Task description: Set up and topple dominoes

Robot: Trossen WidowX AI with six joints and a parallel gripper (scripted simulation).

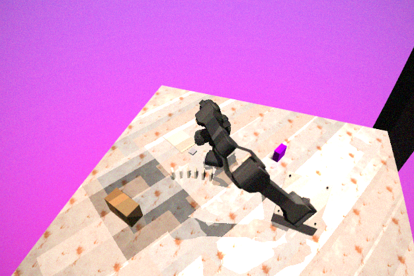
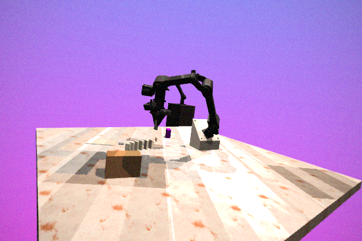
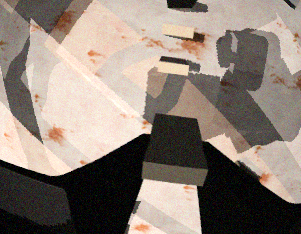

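Right now my gripper tip is 240 mm past the purple block, 180 mm to the left of it and 100 mm above it. From my gripper tip the other things lie so: flat pale sheet: 220 mm ahead, 180 mm to the right, 130 mm below; then brown cardboard box: 300 mm ahead, 230 mm to the left, 90 mm below; then small flat piece: 140 mm ahead, 120 mm to the right, 120 mm below.
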